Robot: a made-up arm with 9 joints. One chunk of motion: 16 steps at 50 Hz.
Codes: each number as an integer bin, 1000 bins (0 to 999) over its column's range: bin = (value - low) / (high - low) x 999, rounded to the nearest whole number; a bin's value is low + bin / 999 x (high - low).
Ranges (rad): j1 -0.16..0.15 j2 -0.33..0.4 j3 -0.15..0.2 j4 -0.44..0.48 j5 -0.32..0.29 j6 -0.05..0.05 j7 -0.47..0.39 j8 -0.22..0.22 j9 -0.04..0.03
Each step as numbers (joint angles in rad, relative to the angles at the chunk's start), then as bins.
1 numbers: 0.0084 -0.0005 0.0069 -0.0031 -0.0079 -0.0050 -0.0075 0.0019 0.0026
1 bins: 543 451 448 474 511 450 537 504 608
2 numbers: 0.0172 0.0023 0.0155 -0.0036 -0.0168 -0.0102 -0.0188 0.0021 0.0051
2 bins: 571 455 472 474 497 398 524 504 644
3 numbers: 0.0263 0.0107 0.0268 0.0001 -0.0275 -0.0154 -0.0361 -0.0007 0.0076
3 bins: 600 466 505 478 479 346 504 498 679
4 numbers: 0.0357 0.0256 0.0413 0.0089 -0.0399 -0.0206 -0.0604 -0.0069 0.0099
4 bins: 631 487 546 487 459 294 476 484 712
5 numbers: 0.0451 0.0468 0.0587 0.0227 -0.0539 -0.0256 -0.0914 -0.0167 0.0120
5 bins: 661 516 596 502 436 244 440 462 742
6 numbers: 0.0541 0.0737 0.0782 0.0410 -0.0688 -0.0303 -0.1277 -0.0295 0.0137
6 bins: 690 552 651 522 411 197 398 433 766
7 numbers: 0.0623 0.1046 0.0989 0.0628 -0.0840 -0.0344 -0.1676 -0.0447 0.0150
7 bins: 716 595 710 546 386 156 351 398 785
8 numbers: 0.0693 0.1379 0.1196 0.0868 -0.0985 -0.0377 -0.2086 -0.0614 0.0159
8 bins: 739 640 770 572 363 123 304 360 798
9 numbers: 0.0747 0.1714 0.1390 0.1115 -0.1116 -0.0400 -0.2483 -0.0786 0.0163
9 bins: 756 686 825 599 341 100 258 321 803
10 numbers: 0.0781 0.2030 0.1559 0.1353 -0.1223 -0.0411 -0.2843 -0.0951 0.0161
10 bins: 767 729 873 625 324 89 216 284 801
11 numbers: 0.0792 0.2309 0.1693 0.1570 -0.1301 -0.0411 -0.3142 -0.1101 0.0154
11 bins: 771 768 911 648 311 89 181 250 791
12 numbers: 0.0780 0.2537 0.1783 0.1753 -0.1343 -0.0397 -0.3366 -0.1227 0.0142
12 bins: 767 799 937 668 304 103 155 221 774
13 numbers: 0.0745 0.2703 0.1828 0.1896 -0.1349 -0.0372 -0.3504 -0.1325 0.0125
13 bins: 756 822 950 684 303 128 139 199 749
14 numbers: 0.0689 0.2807 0.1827 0.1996 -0.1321 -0.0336 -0.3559 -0.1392 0.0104
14 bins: 738 836 950 695 308 164 133 183 719
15 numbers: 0.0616 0.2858 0.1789 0.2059 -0.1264 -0.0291 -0.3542 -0.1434 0.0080
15 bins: 714 843 939 701 317 209 135 174 685
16 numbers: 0.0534 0.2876 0.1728 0.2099 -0.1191 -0.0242 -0.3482 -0.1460 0.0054
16 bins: 688 845 921 706 329 258 141 168 648
